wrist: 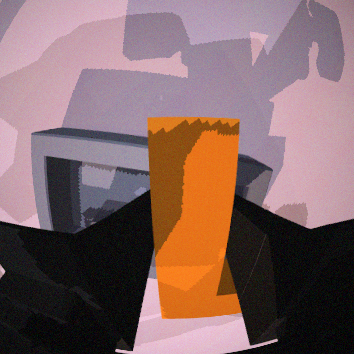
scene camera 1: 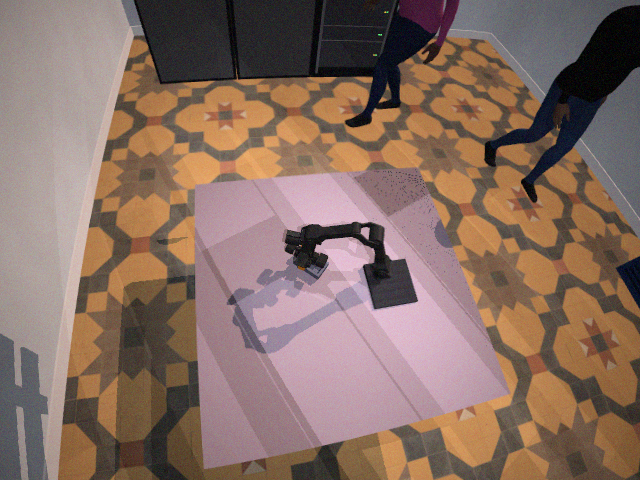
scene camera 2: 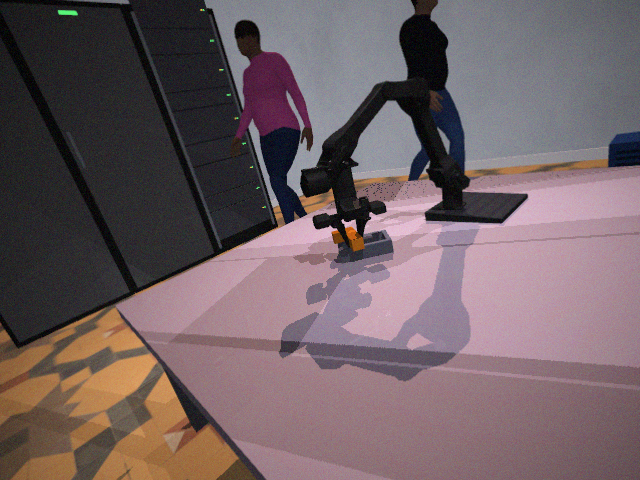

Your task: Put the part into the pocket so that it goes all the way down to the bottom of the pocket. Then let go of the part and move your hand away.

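Frame: origin at the arm's base, x down, y back, z left, level; centimetres.
Seen in the pictures: gripper, between the fingertips: (wrist: 186,195) (scene camera 2: 354,245); arm's base, origin of its link: (scene camera 1: 380,273) (scene camera 2: 452,206).
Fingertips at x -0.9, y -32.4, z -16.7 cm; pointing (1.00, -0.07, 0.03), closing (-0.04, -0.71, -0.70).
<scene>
Offsets run from my fingertips to a thing's top centre. Level surfaces: height alone.
The orange part @[dx -3.3, dy +0.0, dz -2.0 cm] (scene camera 1: 300,267) (scene camera 2: 355,241) (wrist: 200,165) is long in the wrist view and lies between the fingers. My gripper (scene camera 1: 306,264) (scene camera 2: 353,233) (wrist: 186,195) is shut on it. The grey block with the pocket @[dx -0.3, dy +3.2, dz +0.8 cm] (scene camera 1: 318,270) (scene camera 2: 381,250) (wrist: 90,148) stands on the table below and behind the part. In the wrist view the part crosses over the block's right portion, and some of the open pocket shows to its left. The part's underside and the right portion of the pocket are hidden, so its contact with the block cannot be told.
The pink table top @[dx +3.3 cm] (scene camera 1: 330,392) (scene camera 2: 491,320) carries the arm's dark base plate (scene camera 1: 395,289) (scene camera 2: 488,205), to the right of the block in both scene views. The arm's shadow falls across the table. Two people and dark cabinets (scene camera 1: 273,41) (scene camera 2: 103,124) stand beyond the table.
</scene>
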